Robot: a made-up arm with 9 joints. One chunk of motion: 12 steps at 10 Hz.
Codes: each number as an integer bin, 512 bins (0 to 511) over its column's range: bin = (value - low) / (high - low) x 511, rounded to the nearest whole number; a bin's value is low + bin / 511 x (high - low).
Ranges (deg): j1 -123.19..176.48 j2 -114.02..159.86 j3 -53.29..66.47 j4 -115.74..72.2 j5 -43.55..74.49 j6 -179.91..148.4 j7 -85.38..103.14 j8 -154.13..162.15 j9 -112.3..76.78
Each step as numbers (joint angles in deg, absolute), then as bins.
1 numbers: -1.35 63.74 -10.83 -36.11 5.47 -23.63 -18.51 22.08 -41.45
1 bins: 208 332 181 217 212 243 181 285 191
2 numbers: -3.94 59.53 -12.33 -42.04 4.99 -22.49 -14.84 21.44 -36.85
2 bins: 203 324 175 200 210 245 191 284 204
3 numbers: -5.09 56.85 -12.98 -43.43 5.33 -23.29 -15.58 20.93 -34.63
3 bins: 201 319 172 197 212 244 189 283 210
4 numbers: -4.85 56.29 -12.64 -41.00 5.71 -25.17 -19.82 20.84 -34.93
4 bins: 202 318 173 203 213 241 178 283 209
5 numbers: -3.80 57.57 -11.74 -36.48 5.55 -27.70 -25.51 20.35 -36.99
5 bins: 204 320 177 216 213 237 162 282 204
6 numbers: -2.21 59.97 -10.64 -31.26 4.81 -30.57 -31.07 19.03 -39.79
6 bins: 206 325 182 230 209 232 147 280 196
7 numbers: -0.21 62.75 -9.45 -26.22 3.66 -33.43 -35.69 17.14 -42.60
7 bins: 210 330 187 243 204 228 135 277 188
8 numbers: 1.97 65.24 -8.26 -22.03 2.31 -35.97 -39.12 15.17 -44.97
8 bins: 213 334 192 255 199 224 125 274 182
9 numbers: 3.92 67.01 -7.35 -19.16 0.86 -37.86 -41.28 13.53 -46.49
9 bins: 217 338 196 263 192 221 120 271 178
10 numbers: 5.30 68.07 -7.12 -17.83 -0.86 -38.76 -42.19 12.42 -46.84
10 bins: 219 340 197 266 185 220 117 269 177
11 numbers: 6.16 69.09 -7.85 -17.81 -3.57 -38.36 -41.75 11.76 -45.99
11 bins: 221 342 194 266 173 220 118 268 179
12 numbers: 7.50 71.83 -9.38 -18.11 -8.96 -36.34 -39.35 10.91 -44.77
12 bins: 223 347 187 265 150 223 125 267 183
